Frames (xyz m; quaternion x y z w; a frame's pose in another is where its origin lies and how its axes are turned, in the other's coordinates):
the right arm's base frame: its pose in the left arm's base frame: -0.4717 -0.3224 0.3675 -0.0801 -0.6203 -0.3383 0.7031
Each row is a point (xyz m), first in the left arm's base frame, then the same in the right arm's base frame.
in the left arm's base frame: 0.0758 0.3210 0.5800
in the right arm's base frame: -0.0444 0.8680 -0.0592
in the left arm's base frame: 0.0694 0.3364 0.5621
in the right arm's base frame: -0.0668 0.8705 -0.0496
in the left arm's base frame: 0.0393 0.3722 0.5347
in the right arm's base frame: -0.1057 0.8719 -0.0119
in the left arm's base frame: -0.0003 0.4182 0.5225
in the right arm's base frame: -0.1344 0.8803 0.0423
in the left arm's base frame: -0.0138 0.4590 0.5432
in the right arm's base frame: -0.1306 0.9098 0.0796
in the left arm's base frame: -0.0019 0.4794 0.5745
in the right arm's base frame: -0.1093 0.9417 0.0875
